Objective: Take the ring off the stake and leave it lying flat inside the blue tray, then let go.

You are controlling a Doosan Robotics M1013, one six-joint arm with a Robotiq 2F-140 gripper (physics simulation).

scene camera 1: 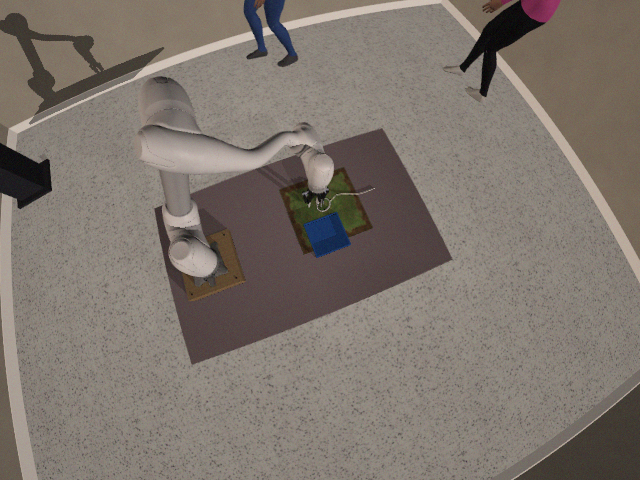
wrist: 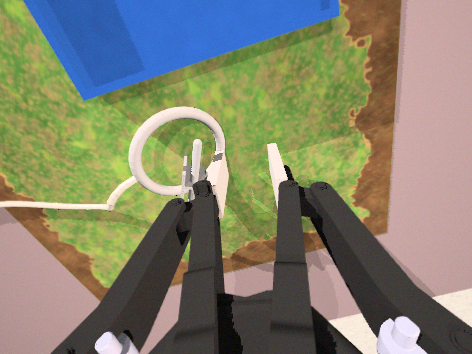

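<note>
The white ring point(scene camera 1: 323, 210) point(wrist: 135, 155) is around the upright grey-white stake point(wrist: 197, 155), with a white cord point(scene camera 1: 356, 193) point(wrist: 55, 204) running off its side. My gripper point(scene camera 1: 314, 202) point(wrist: 247, 160) is partly open, with a gap between its two pale fingertips. In the wrist view the left fingertip overlaps the ring's right rim; I cannot tell whether they touch. The right fingertip is apart from the ring. The blue tray point(scene camera 1: 333, 245) point(wrist: 200, 56) is beside the ring. The stake's lower part is partly hidden behind the left finger.
The tray and stake are on a green and brown square mat point(scene camera 1: 356, 219) point(wrist: 300, 75), on a mauve floor sheet point(scene camera 1: 392, 222) point(wrist: 435, 150). The arm's base stands on a wooden board point(scene camera 1: 235, 258). Two people stand beyond the sheet, and a black object point(scene camera 1: 31, 180) is at the far left.
</note>
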